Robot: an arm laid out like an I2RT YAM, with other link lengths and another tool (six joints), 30 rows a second.
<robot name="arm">
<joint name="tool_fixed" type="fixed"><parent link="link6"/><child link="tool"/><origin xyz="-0.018 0.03 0.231" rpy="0 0.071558 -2.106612"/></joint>
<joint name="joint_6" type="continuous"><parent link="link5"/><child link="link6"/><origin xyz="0.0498 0 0.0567" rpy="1.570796 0 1.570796"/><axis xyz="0 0 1"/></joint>
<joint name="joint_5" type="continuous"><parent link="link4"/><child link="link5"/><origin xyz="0.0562 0.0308 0.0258" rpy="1.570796 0 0"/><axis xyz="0 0 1"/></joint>
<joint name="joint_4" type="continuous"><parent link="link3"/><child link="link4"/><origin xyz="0.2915 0.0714 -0.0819" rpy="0 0 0"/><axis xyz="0 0 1"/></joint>
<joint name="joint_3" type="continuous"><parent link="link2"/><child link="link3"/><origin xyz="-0.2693 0 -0.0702" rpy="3.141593 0 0"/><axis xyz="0 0 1"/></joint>
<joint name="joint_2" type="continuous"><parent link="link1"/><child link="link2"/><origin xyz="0.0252 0.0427 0.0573" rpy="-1.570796 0 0"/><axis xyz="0 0 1"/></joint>
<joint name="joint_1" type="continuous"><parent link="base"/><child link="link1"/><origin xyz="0 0 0.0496" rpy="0 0 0"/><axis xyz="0 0 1"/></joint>
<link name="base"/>
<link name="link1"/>
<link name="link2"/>
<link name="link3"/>
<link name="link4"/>
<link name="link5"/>
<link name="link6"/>
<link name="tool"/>
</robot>
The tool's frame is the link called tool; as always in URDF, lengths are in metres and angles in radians. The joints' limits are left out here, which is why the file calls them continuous.
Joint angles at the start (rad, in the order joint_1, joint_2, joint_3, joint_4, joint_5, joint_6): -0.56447, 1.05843, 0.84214, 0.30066, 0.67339, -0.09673
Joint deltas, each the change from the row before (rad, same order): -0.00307, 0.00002, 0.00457, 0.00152, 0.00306, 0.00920; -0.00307, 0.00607, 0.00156, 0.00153, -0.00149, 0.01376; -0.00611, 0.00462, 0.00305, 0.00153, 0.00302, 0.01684; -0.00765, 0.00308, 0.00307, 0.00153, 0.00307, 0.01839; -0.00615, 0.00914, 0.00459, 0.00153, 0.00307, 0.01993; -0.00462, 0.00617, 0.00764, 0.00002, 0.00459, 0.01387; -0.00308, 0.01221, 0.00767, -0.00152, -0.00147, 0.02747; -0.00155, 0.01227, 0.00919, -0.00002, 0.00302, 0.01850; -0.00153, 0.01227, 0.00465, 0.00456, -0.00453, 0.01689
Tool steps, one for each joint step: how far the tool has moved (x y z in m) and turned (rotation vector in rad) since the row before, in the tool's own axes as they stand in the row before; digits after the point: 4 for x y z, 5 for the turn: 0.0015, 0.0033, 0.0011, -0.00873, 0.00038, 0.01219; -0.0010, -0.0009, 0.0015, -0.00087, -0.00266, 0.01165; -0.0013, 0.0022, 0.0020, -0.00883, -0.00490, 0.01581; -0.0010, 0.0034, 0.0022, -0.01113, -0.00455, 0.01807; -0.0019, 0.0011, 0.0027, -0.00794, -0.00661, 0.01708; 0.0003, 0.0026, 0.0023, -0.00960, -0.00358, 0.01385; -0.0006, -0.0019, 0.0026, -0.00079, -0.00471, 0.02343; 0.0000, -0.0008, 0.0026, -0.00405, -0.00423, 0.01619; -0.0003, -0.0032, 0.0023, 0.00265, -0.00062, 0.01508
